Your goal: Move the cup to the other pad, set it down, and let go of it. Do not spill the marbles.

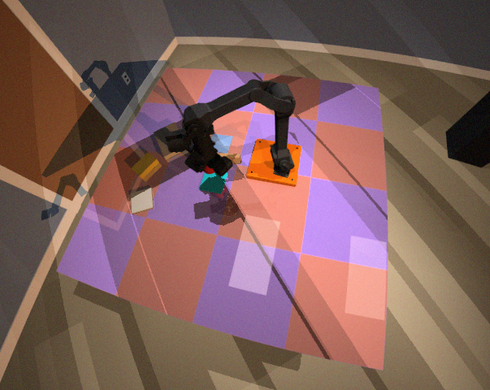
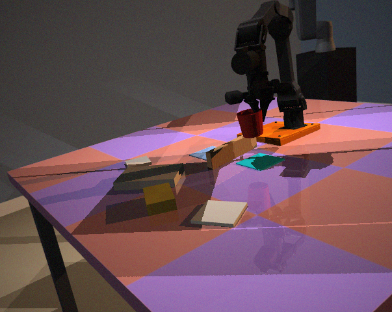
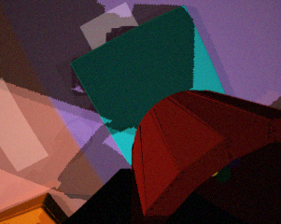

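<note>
The green marble lies 4 cm ahead of my gripper tip, 3 cm to the right of it and 2 cm below it. The rest, counted from my gripper tip: teal pad 2 cm ahead, 1 cm to the left, 12 cm below; wooden bar 5 cm ahead, 9 cm to the right, 10 cm below; red cup 3 cm ahead, 1 cm to the right.
</note>
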